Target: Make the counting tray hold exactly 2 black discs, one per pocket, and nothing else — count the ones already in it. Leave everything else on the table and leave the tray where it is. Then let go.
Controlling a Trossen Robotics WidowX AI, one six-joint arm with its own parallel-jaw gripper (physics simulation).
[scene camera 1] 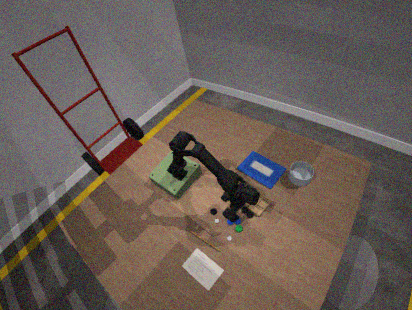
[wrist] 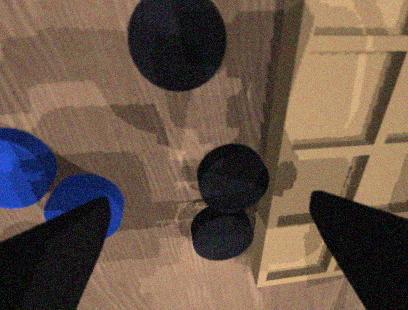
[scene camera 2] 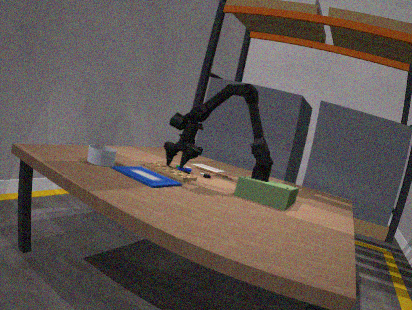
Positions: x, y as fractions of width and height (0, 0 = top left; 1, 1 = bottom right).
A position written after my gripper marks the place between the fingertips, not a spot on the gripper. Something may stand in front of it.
The table carries a tan counting tray (wrist: 0.81, 0.41). Further things: my gripper (scene camera 2: 0.42, 0.54).
My gripper also shows in the wrist view (wrist: 0.52, 0.66).
